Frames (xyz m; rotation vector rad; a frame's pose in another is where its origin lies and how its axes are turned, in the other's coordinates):
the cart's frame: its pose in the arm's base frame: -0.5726 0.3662 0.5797 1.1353 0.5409 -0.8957
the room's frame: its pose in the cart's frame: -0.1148 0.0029 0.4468 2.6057 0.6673 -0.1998
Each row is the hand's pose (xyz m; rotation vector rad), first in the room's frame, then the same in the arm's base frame.
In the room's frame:
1: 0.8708 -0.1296 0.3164 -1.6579 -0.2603 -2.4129
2: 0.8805 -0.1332 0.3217 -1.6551 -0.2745 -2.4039
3: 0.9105 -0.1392 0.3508 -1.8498 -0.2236 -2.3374
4: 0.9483 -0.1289 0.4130 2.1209 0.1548 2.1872
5: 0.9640 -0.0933 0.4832 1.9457 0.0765 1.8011
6: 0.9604 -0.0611 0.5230 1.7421 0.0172 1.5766
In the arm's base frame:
1: 0.0252 0.3156 0.2848 1.0824 2.3969 0.4681
2: 0.0331 0.3219 0.2792 1.0890 2.4006 0.4524
3: 0.0514 0.3483 0.2518 1.0459 2.2576 0.4412
4: 0.0587 0.3902 0.1918 0.7938 2.0380 0.4521
5: 0.0341 0.4223 0.1224 0.3658 1.8642 0.5310
6: 0.0047 0.4329 0.0818 0.0444 1.7504 0.6151

